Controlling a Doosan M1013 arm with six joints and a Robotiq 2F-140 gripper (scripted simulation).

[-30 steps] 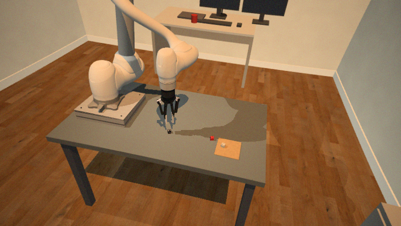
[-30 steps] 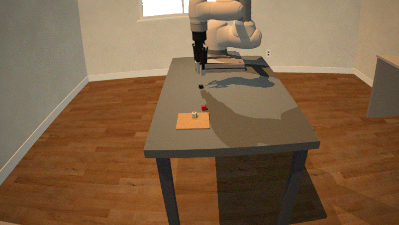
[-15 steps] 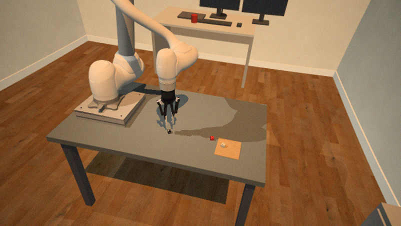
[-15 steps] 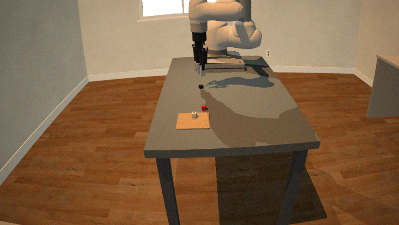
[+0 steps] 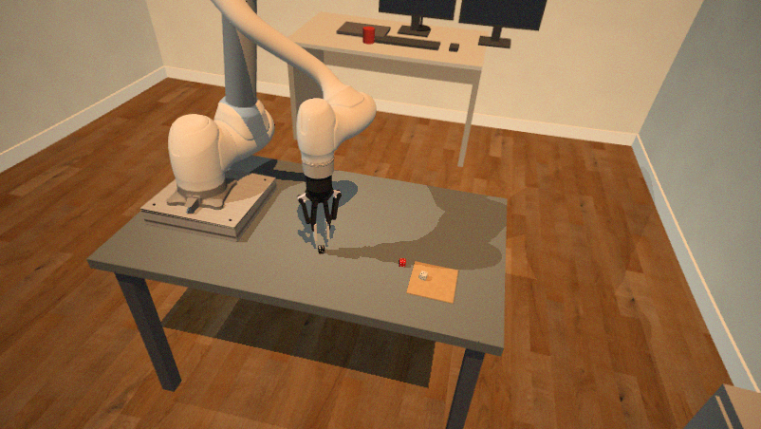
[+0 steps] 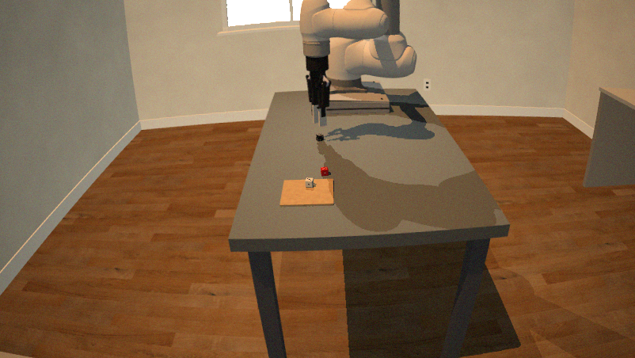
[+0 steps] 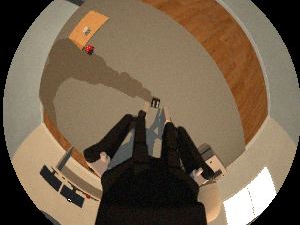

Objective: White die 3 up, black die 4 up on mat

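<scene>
My gripper is now 80 mm above the black die. Round my hand: white die 330 mm ahead, 90 mm to the right, 80 mm below; then orange mat 360 mm ahead, 100 mm to the right, 90 mm below; then red die 270 mm ahead, 80 mm below, 40 mm to the right.
</scene>
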